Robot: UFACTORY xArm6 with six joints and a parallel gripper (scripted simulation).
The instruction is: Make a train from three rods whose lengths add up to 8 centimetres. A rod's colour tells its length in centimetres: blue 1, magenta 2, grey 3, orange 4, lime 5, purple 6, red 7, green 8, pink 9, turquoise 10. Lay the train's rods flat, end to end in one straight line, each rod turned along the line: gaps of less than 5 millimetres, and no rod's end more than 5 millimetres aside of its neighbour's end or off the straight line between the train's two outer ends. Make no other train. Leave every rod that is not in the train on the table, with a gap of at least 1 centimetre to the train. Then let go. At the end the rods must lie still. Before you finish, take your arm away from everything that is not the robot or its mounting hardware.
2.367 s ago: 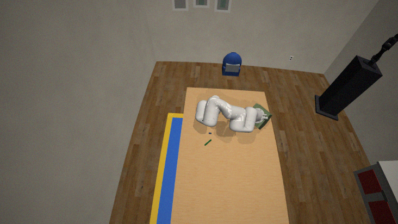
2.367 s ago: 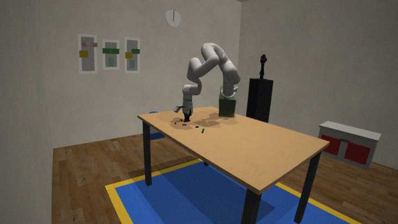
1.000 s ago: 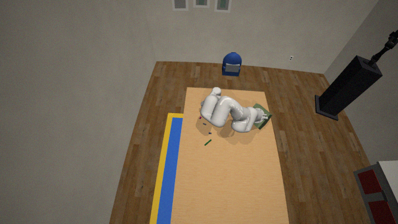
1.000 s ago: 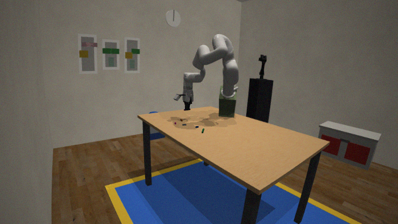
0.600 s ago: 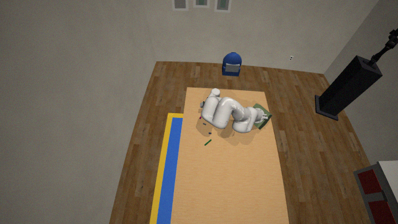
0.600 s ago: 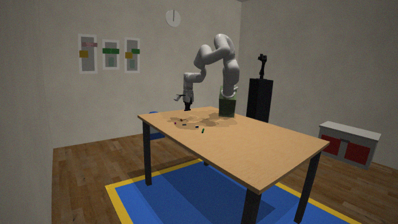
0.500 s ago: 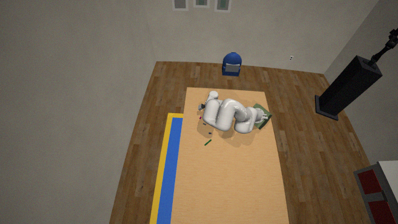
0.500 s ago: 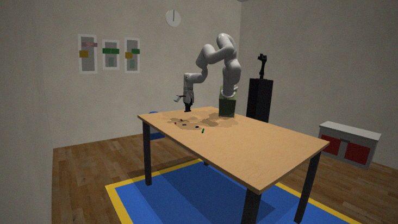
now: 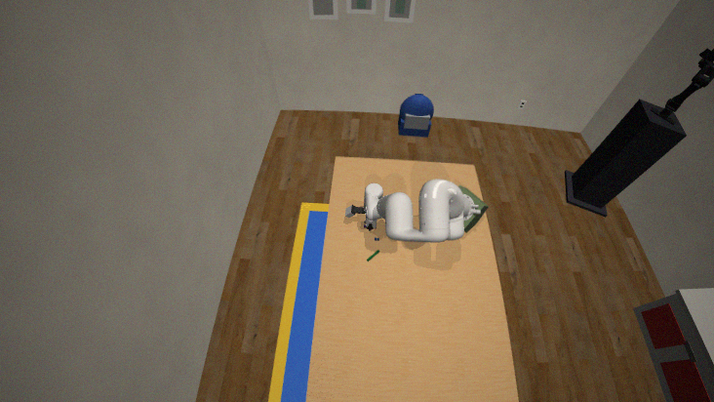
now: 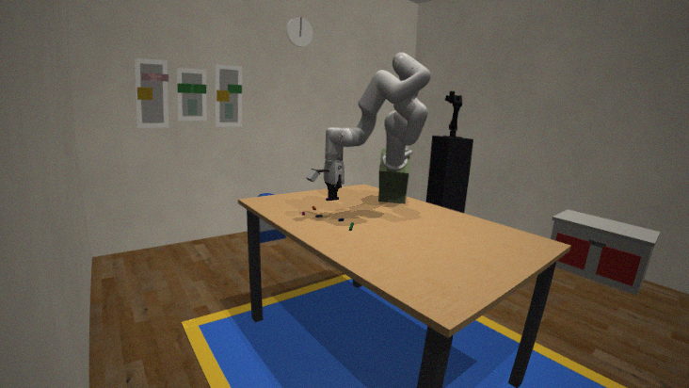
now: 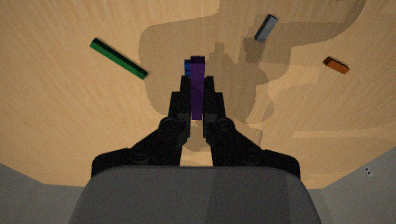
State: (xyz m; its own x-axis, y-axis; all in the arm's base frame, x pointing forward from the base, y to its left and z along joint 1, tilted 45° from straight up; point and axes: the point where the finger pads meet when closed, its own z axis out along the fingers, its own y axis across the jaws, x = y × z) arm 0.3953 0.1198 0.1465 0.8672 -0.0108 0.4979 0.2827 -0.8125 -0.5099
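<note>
Right now the grey rod is 11 cm below my hand, 7 cm to the right of it and 4 cm ahead of it. Also, from my hand: green rod: 11 cm below, 9 cm to the left, 6 cm behind; magenta rod: 12 cm to the right, 11 cm below, 10 cm ahead; purple rod: 2 cm below.
</note>
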